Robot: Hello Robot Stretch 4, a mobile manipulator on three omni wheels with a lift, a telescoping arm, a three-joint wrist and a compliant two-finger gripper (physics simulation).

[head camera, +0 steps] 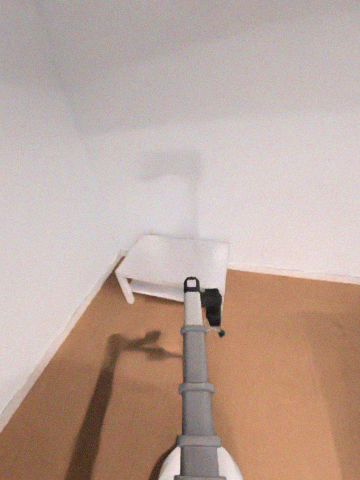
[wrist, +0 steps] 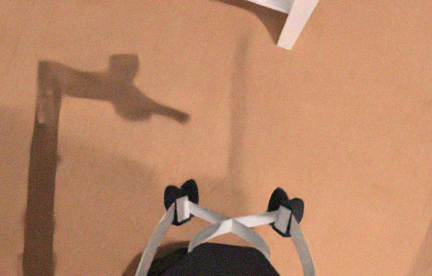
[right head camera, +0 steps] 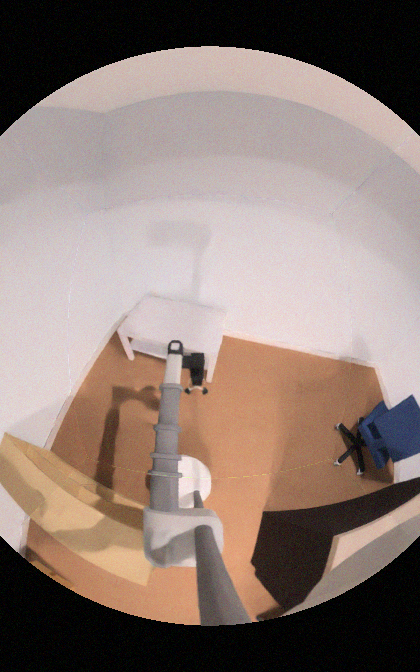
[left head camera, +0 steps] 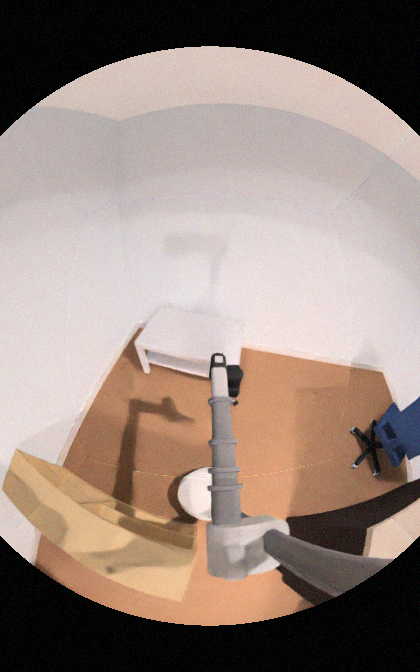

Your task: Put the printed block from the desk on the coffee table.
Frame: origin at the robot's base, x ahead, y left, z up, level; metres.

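Where they show: gripper, fingertip midpoint: [head camera: 211, 335] [wrist: 233, 198].
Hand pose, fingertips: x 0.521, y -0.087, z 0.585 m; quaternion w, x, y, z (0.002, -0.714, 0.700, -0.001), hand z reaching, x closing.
Observation:
After its pixels a point has its place.
The white coffee table [head camera: 175, 257] @[x 1.275, y 0.134, z 0.423 m] [left head camera: 187, 330] [right head camera: 175, 317] stands near the room corner, against the far wall. One of its legs [wrist: 297, 25] @[x 0.911, y -0.216, z 0.155 m] shows at the top of the wrist view. My gripper [right head camera: 197, 390] [wrist: 233, 198] @[x 0.521, y -0.087, z 0.585 m] is open, its two fingertips well apart with bare floor and the finger linkage showing between them. It hangs over the floor on the near side of the coffee table. In the head view, the arm partly hides the gripper. The printed block does not show in any view, and I cannot identify the desk for certain.
A tan wooden unit [left head camera: 100, 545] [right head camera: 90, 537] stands at the lower left. A blue swivel chair [left head camera: 402, 425] [right head camera: 395, 430] is at the right. A dark piece of furniture [left head camera: 330, 532] [right head camera: 295, 540] is at the lower right. White walls meet behind the coffee table.

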